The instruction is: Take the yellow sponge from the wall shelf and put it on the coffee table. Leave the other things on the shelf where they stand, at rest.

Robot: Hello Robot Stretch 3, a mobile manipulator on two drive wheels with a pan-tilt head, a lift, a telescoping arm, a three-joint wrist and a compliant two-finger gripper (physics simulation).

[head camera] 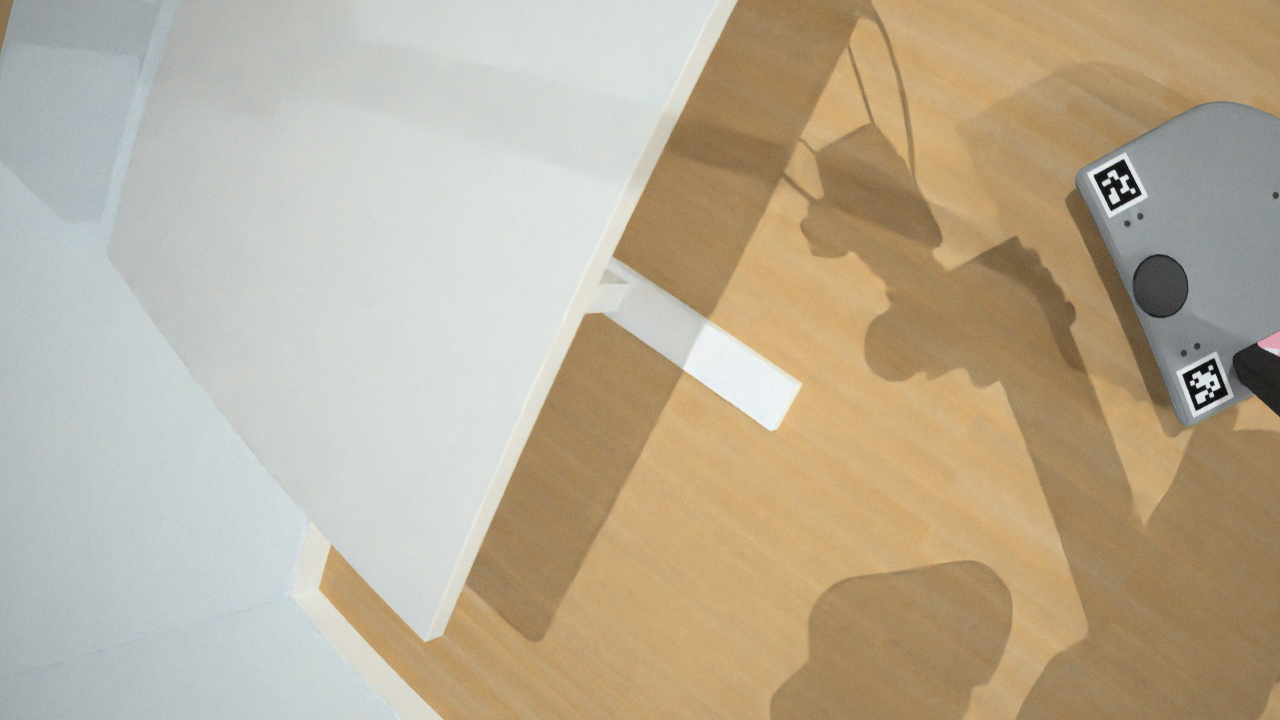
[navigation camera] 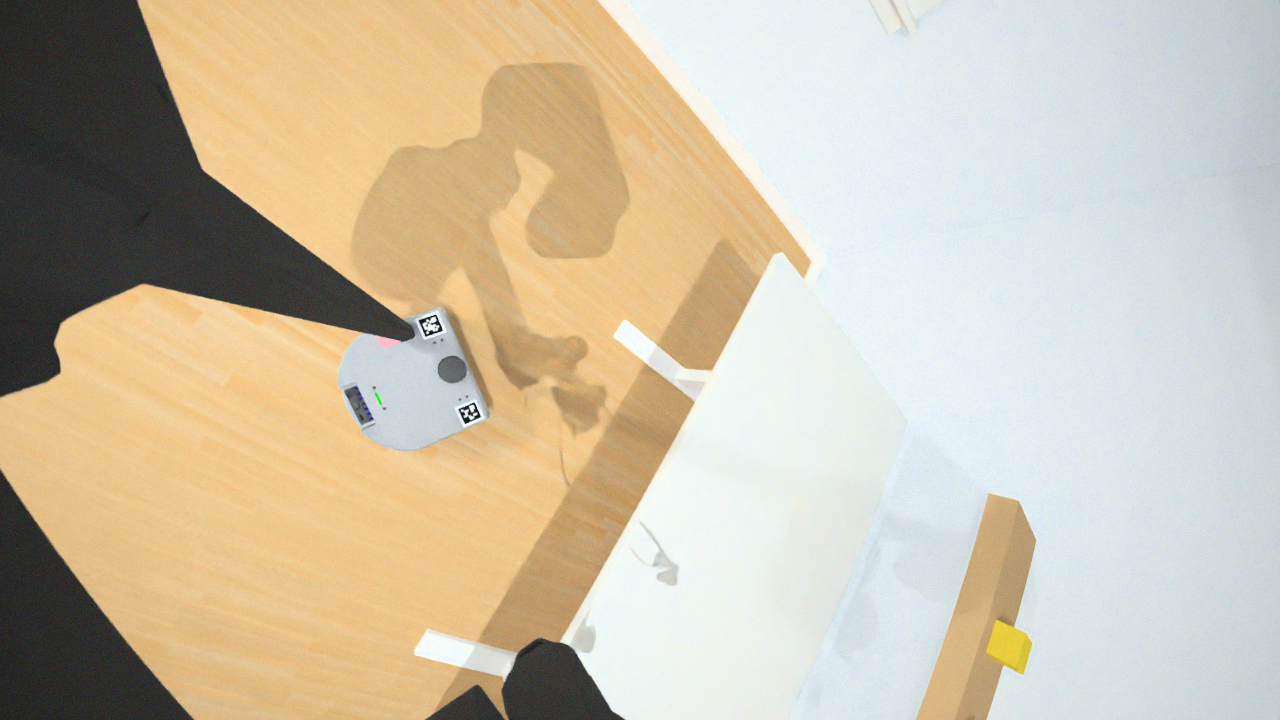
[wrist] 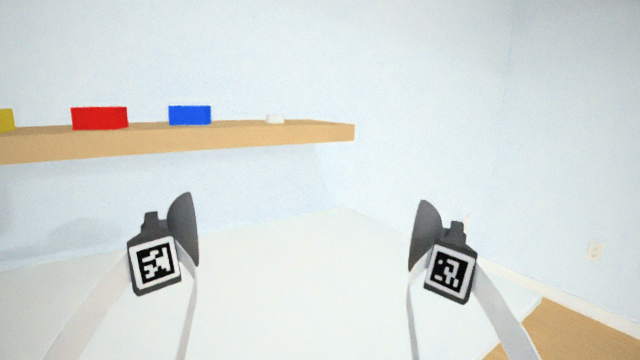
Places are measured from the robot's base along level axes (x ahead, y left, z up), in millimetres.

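Pixels of known places: gripper, fingertip midpoint: (wrist: 305,221); robot's base, link origin: (head camera: 1159,285) (navigation camera: 450,367).
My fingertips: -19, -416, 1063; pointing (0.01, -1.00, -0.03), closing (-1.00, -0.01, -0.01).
Ahead of a thing's pixels: the offset from my fingertips to its top centre, as dx, dy, dz. "spot": to the spot under its first point. Level surfaces: height alone.
The yellow sponge @(+647, -377, +56) (navigation camera: 1008,646) (wrist: 6,120) lies on the wooden wall shelf (navigation camera: 966,608) (wrist: 240,141). In the wrist view it is cut off by the left edge. To its right on the shelf stand a red block @(+455, -464, +56) (wrist: 100,118), a blue block @(+310, -609, +56) (wrist: 190,115) and a small white thing @(+108, -715, +35) (wrist: 275,119). My gripper (wrist: 305,221) is open, with no thing between its fingers. In the wrist view its fingertips appear below the shelf, and the sponge is far to their left. A white table @(dz -343) (head camera: 358,268) (navigation camera: 760,501) (wrist: 40,300) stands below the shelf; whether it is the coffee table I cannot tell.
My grey base (head camera: 1208,214) (navigation camera: 402,394) stands on the wooden floor in front of the table's long edge. White table legs @(spot: +653, +262, -1038) (head camera: 742,376) (navigation camera: 648,349) reach out over the floor towards the base side. Walls meet in a corner beyond the table's end. A wall outlet (wrist: 595,251) is at the right.
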